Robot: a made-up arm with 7 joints.
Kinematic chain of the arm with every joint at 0, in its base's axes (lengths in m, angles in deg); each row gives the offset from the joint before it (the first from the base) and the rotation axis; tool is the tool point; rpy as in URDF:
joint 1: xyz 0 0 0.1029 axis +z
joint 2: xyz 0 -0.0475 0.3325 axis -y
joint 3: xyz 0 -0.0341 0.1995 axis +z
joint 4: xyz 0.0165 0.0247 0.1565 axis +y
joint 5: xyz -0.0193 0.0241 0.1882 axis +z
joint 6: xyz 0 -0.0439 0.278 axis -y
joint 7: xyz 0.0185 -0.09 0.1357 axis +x
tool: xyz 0 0 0 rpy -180 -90 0
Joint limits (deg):
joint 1: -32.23..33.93
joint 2: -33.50..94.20
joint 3: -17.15..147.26
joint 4: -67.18..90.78
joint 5: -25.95..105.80
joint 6: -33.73..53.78
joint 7: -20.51..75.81
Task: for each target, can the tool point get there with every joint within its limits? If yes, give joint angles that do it. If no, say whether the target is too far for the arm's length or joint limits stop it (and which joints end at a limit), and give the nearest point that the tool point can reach.
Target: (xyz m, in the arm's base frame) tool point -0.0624 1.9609 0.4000
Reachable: no: too far | nearest point -0.2440 0.7472 0.4159 | short by 1.227 m
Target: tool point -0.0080 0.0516 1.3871
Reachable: yes | joints 3.86 2.21 13.62 -6.19 93.70 -20.57 59.38
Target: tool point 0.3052 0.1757 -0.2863
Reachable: no: joint limits stop it (at a limit: joint 1, joint 2, joint 4) | nearest point -0.0403 0.2630 -0.1050 | short by 0.400 m
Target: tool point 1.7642 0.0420 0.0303
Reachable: no: too far | nearest point 0.7860 0.0187 0.4669 | short by 1.071 m
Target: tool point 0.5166 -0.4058 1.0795
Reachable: yes | joints 6.57 -22.66 103.45 -42.30 8.37 23.25 43.79
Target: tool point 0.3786 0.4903 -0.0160
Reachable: no: joint limits stop it (at a limit: joint 1, joint 2, joint 4) | nearest point 0.4135 0.4326 0.3048 | short by 0.328 m
